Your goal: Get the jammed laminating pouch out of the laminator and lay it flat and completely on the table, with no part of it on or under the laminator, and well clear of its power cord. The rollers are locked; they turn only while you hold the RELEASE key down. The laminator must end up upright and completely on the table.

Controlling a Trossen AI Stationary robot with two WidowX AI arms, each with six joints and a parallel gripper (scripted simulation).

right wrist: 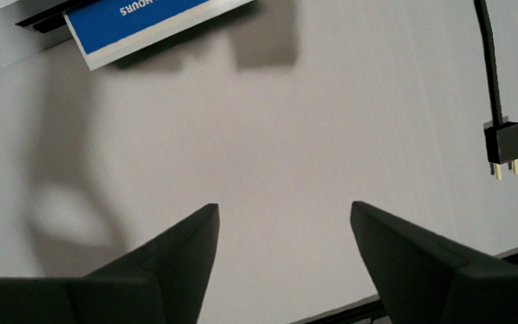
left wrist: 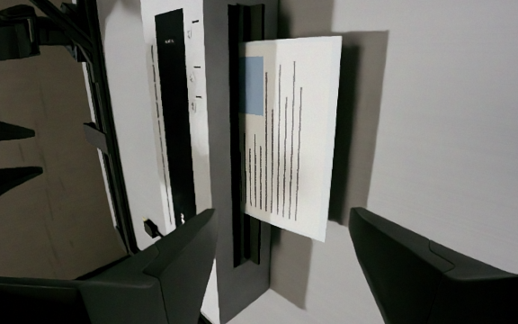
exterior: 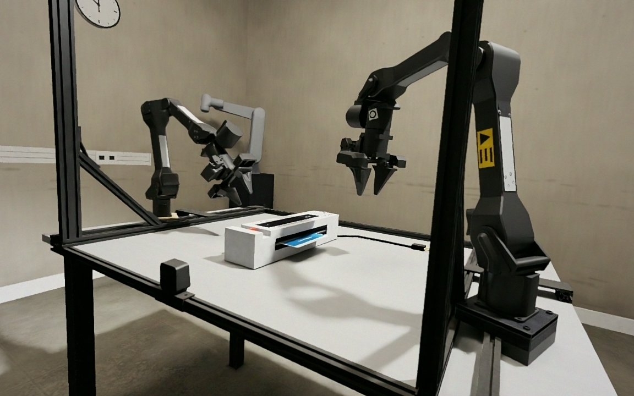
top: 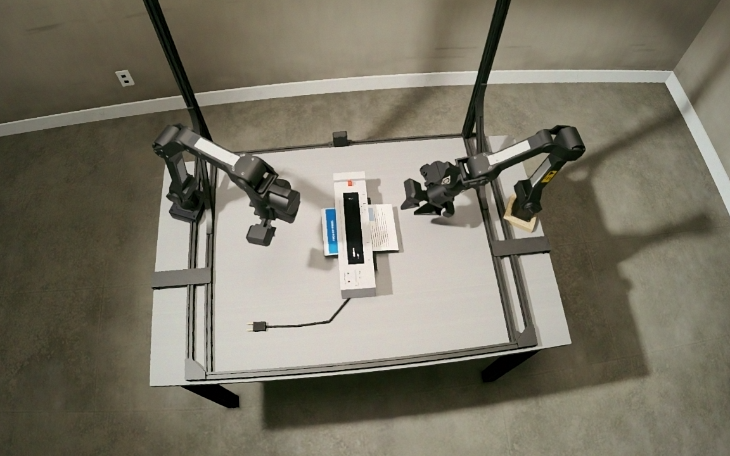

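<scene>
The red release key is 200 mm behind my right hand, 190 mm to the left of it and 130 mm below it. The rest, counted from my right hand: plug (240 mm ahead, 200 mm below, 70 mm to the right).
</scene>
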